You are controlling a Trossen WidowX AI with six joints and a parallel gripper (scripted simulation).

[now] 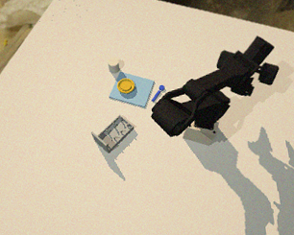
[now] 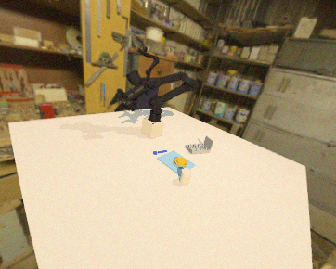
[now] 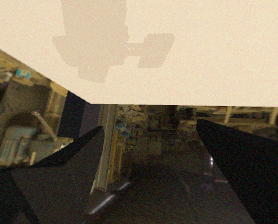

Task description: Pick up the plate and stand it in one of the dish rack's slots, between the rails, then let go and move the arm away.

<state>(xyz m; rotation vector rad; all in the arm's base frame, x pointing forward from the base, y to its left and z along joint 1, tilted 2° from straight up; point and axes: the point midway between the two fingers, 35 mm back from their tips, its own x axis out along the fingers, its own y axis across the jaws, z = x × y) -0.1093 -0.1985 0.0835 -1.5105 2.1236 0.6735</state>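
Now: gripper tip 43 cm short of the yellow plate, 15 cm above it and 10 cm to the right of it. Also, from my gripper tip: cream cup (51 cm ahead, 14 cm below, 2 cm to the left); then light blue mat (41 cm ahead, 16 cm below, 10 cm to the left); then blue spoon (30 cm ahead, 16 cm below, 9 cm to the left).
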